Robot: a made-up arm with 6 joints.
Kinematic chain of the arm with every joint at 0, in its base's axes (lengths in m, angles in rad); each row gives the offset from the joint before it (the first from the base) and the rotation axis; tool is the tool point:
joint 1: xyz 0 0 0.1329 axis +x
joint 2: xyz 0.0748 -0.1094 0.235 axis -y
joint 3: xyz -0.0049 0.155 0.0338 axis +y
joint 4: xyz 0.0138 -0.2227 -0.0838 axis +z
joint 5: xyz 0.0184 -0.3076 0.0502 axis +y
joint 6: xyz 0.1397 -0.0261 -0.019 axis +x
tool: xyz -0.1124 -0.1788 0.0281
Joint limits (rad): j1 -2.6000..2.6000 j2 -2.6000..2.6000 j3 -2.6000..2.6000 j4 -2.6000..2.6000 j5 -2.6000..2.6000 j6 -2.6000..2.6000
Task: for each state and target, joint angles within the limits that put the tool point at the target. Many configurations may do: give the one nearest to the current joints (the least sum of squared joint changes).
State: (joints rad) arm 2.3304 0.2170 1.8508 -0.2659 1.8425 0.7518
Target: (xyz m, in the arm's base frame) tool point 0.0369 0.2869 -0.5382
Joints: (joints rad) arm 2.3870 0.2532 1.8269 0.1406 1.8574 0.7739
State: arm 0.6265 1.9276 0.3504 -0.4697 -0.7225 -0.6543
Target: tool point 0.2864 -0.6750 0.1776
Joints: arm 0.2781 2.6000 -0.4946 -0.5768 -0.5671 0.1580
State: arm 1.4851 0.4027 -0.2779 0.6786 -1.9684 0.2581
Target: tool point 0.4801 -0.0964 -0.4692
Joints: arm 2.0575 0.1188 -0.1019 0.8378 -1.9334 0.2671
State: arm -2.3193 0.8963 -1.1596 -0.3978 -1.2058 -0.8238
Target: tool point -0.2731 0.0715 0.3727
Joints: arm -1.9466 0.3393 -0.4579 -1.2297 -1.1833 -0.7235
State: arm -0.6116 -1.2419 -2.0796 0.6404 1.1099 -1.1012
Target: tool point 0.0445 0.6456 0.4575
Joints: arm -1.4129 -0.8194 -2.4607 1.0621 1.0393 -1.1360
